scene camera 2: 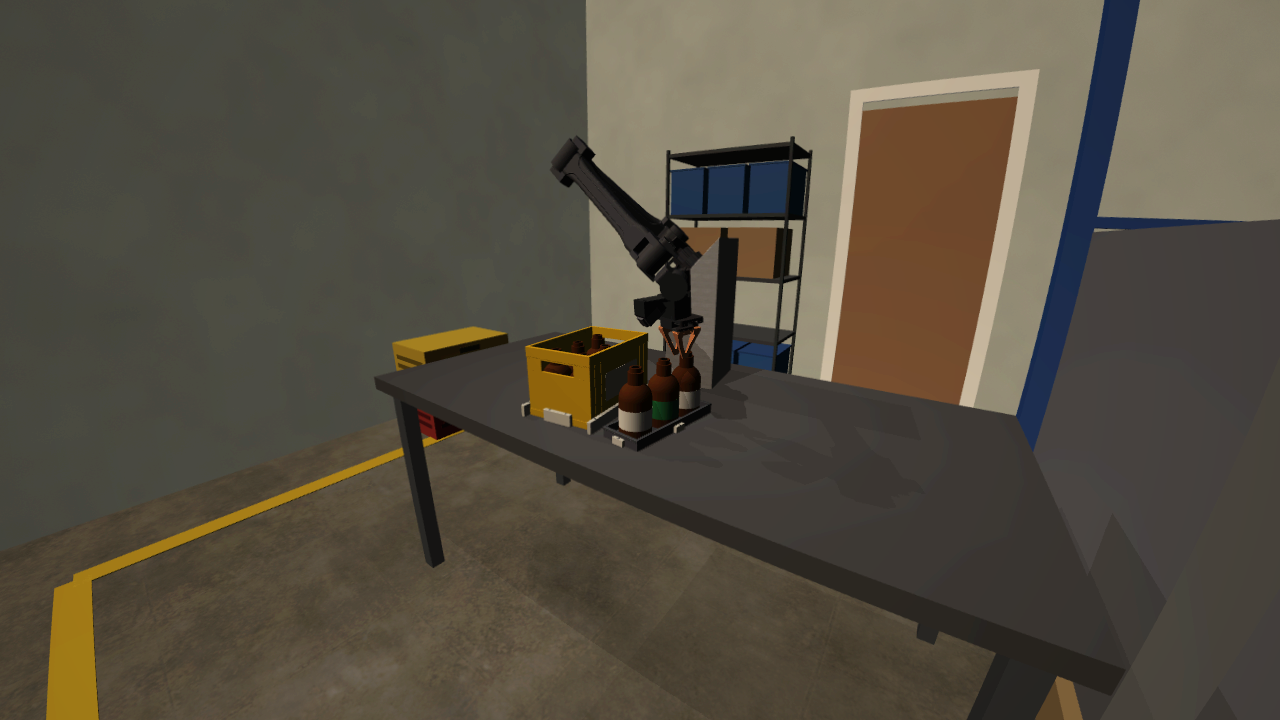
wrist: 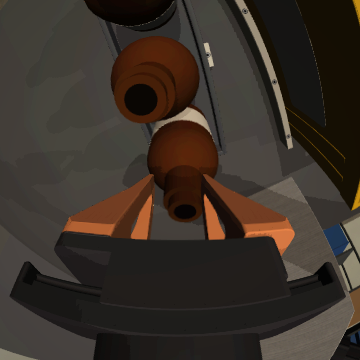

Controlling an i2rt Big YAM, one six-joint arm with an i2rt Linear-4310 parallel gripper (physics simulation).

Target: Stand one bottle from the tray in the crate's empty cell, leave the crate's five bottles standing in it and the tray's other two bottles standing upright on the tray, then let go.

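Where they show: gripper, fingertip midpoint: (scene camera 2: 680, 356) (wrist: 177, 181); arm's base, origin of the base link: (scene camera 2: 698, 272) (wrist: 317, 350).
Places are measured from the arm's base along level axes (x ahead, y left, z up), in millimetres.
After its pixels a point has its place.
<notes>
The yellow crate (scene camera 2: 559, 389) {x 531, y -76, z -237 mm} stands on the table; necks of two brown bottles show inside, and its other cells are hidden. Three brown bottles stand upright on the dark tray (scene camera 2: 657, 433) {x 477, y 160, z -303 mm} (wrist: 184, 30) {x 431, y 79, z -316 mm} beside it: a white-labelled front one (scene camera 2: 634, 407) {x 515, y 126, z -238 mm}, a green-labelled middle one (scene camera 2: 663, 394) {x 428, y 143, z -233 mm} (wrist: 175, 55) {x 408, y 100, z -205 mm} and a white-labelled back one (scene camera 2: 687, 377) {x 339, y 154, z -215 mm} (wrist: 182, 147) {x 338, y 124, z -207 mm}. My gripper (scene camera 2: 681, 350) {x 335, y 130, z -169 mm} (wrist: 177, 181) {x 335, y 130, z -169 mm} is partly open, pointing down at the back bottle. Its fingers stand on both sides of that bottle's neck; a gap shows at the left finger in the wrist view.
Pale brackets (scene camera 2: 557, 417) {x 543, y -76, z -303 mm} edge the crate's base. A tall grey panel (scene camera 2: 713, 313) {x 117, y 110, z -98 mm} stands just behind the back bottle and close to the gripper. The table (scene camera 2: 850, 474) {x 387, y 537, z -321 mm} extends to the right. A shelf rack (scene camera 2: 793, 179) stands behind the table.
</notes>
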